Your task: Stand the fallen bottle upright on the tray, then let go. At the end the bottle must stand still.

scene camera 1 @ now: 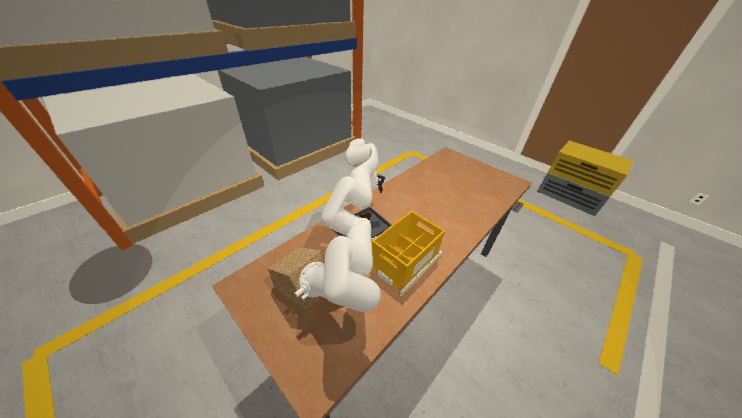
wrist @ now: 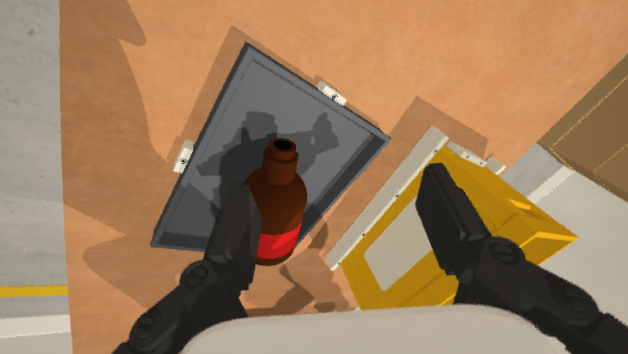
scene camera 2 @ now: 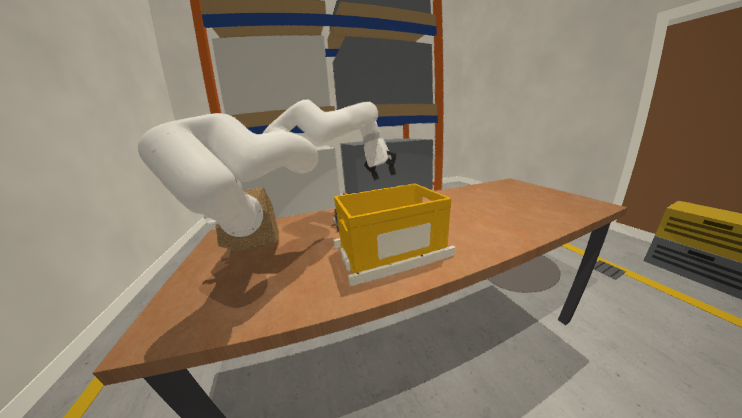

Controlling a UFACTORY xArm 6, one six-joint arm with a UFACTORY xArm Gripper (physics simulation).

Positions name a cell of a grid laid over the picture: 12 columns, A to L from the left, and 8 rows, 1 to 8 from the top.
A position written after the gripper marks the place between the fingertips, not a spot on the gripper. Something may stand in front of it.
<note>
In view: the gripper (scene camera 2: G4), a dark grey tray (wrist: E3), a yellow crate (scene camera 2: G5) and a bottle (wrist: F5).
The yellow crate also shows in scene camera 1 (scene camera 1: G5). The gripper shows as well in the wrist view (wrist: G5). Scene camera 2 misses the bottle, which is hidden by the yellow crate.
</note>
